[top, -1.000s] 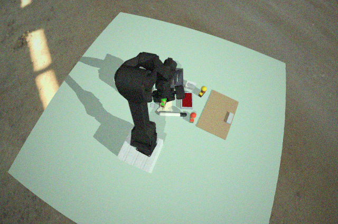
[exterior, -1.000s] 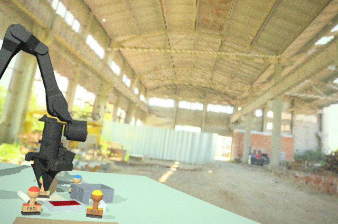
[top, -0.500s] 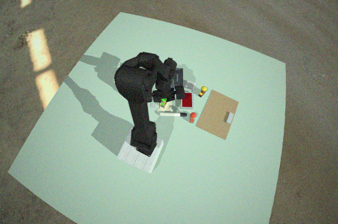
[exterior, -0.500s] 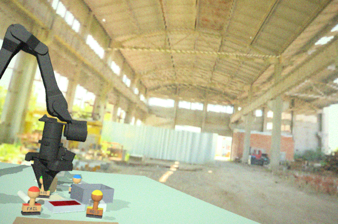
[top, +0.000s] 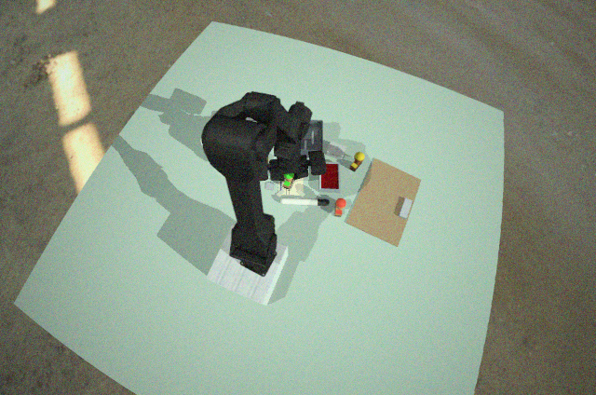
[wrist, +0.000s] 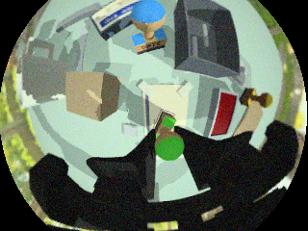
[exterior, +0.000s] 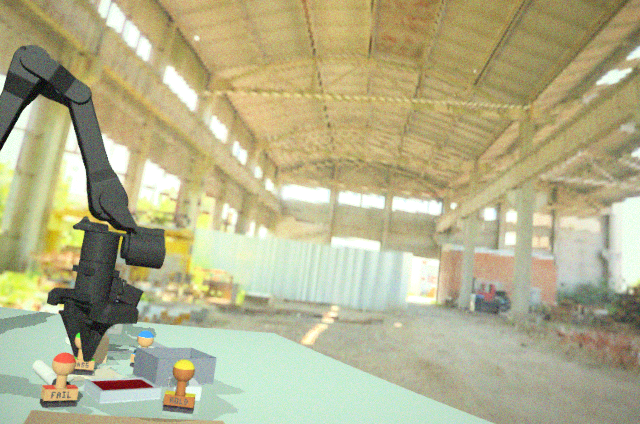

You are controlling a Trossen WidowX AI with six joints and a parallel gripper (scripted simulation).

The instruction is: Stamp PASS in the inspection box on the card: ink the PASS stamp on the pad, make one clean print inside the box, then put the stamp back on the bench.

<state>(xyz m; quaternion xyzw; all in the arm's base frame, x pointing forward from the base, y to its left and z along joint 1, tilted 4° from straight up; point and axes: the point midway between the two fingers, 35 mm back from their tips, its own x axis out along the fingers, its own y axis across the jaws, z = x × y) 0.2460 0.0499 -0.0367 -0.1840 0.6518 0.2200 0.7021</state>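
My gripper tip is right at the PASS stamp. Also, from my gripper tip: red ink pad 100 mm to the right, 60 mm ahead, 20 mm below; cardboard box 110 mm to the left, 10 mm ahead; marker 80 mm to the right, 30 mm behind, 10 mm below.
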